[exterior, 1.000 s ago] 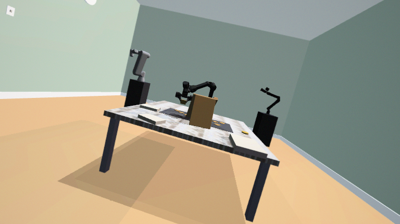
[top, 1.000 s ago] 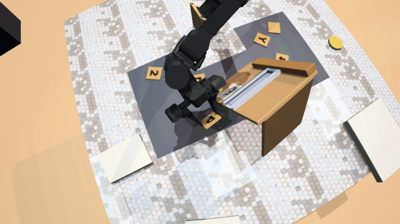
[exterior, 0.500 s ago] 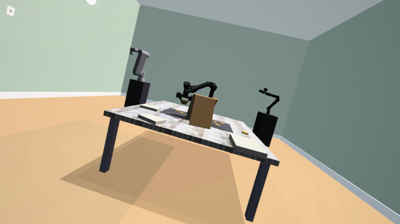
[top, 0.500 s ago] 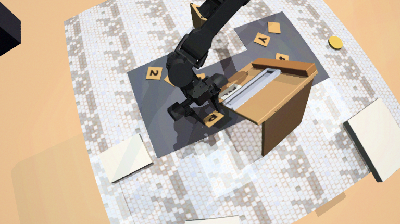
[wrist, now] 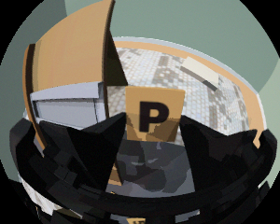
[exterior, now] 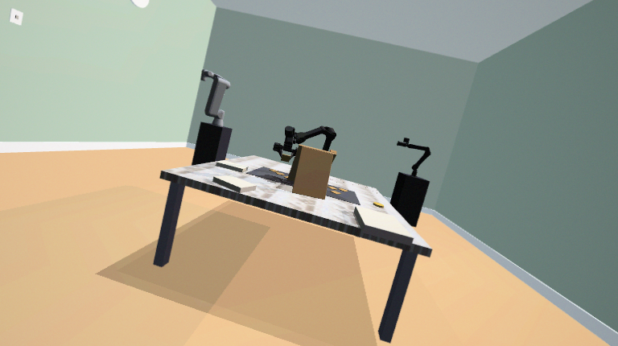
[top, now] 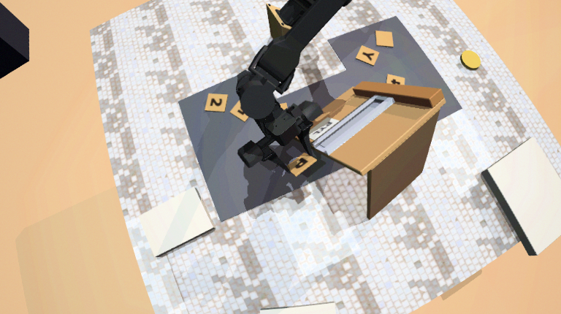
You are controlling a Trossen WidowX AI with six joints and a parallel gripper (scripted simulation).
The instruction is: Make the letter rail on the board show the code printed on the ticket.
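Now: the white ticket 70 mm behind my gripper tip, 100 mm to the left of it and 70 mm below it. The rest, counted from my gripper tip: L tile: 200 mm behind, 30 mm to the left, 160 mm below; P tile: right at my gripper tip; dark mat: 210 mm behind, 160 mm to the left, 160 mm below.
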